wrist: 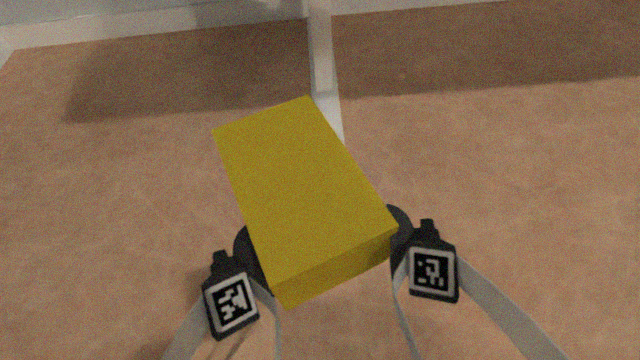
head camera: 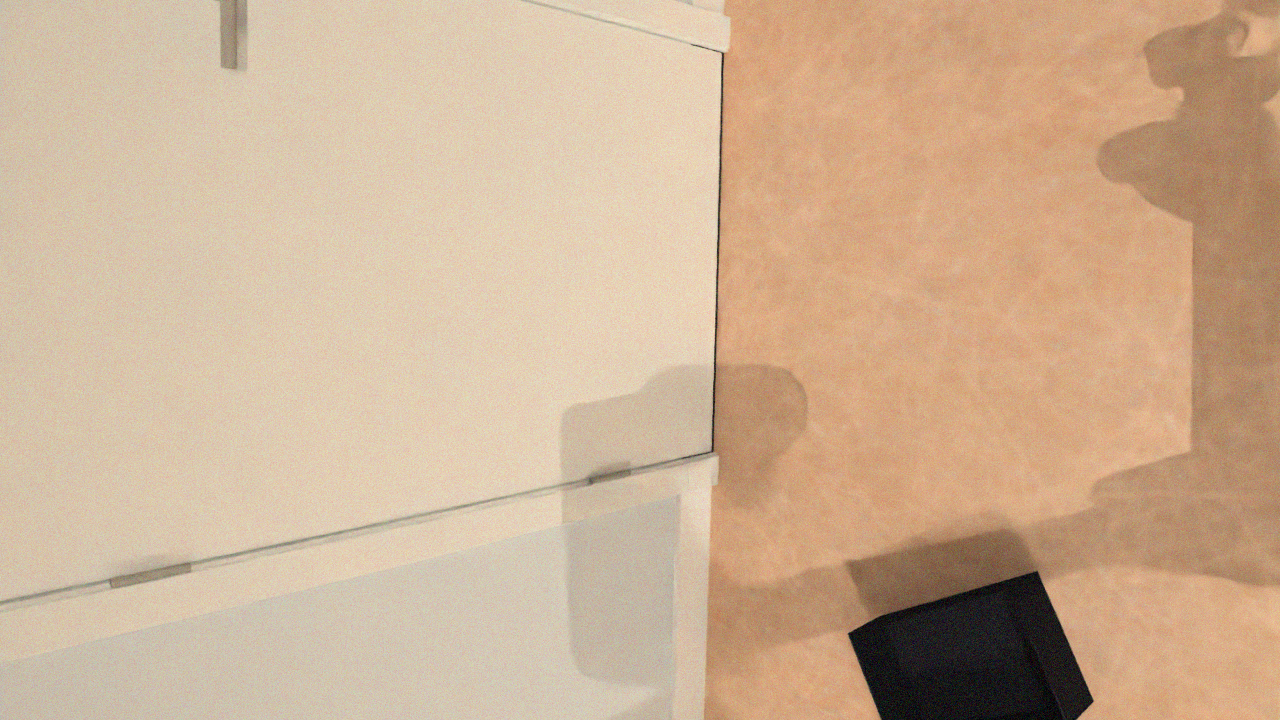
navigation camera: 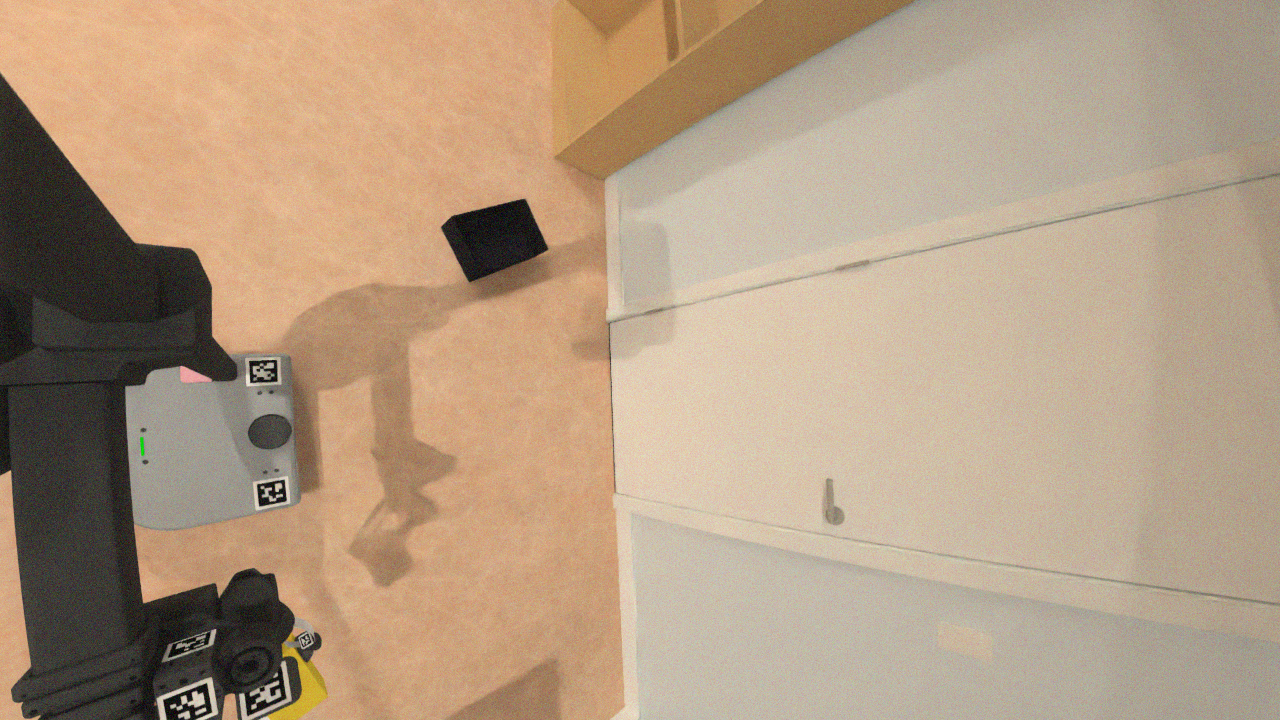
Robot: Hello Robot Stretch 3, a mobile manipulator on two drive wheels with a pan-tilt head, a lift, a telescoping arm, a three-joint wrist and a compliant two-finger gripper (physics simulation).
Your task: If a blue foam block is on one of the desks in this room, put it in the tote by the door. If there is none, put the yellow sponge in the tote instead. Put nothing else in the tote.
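On the head camera I can see a black tote [head camera: 1002,644] and a white door [head camera: 298,298], but a yellow sponge [wrist: 315,221] is out of frame in the head camera view. The navigation camera gives me the tote [navigation camera: 484,241] and the door [navigation camera: 1062,398] again, plus a wooden shelf unit [navigation camera: 620,87] and my gripper [navigation camera: 274,662]. The wrist view has that sponge, and my gripper [wrist: 322,240] is there with it, though the tote is out of frame in the wrist view.
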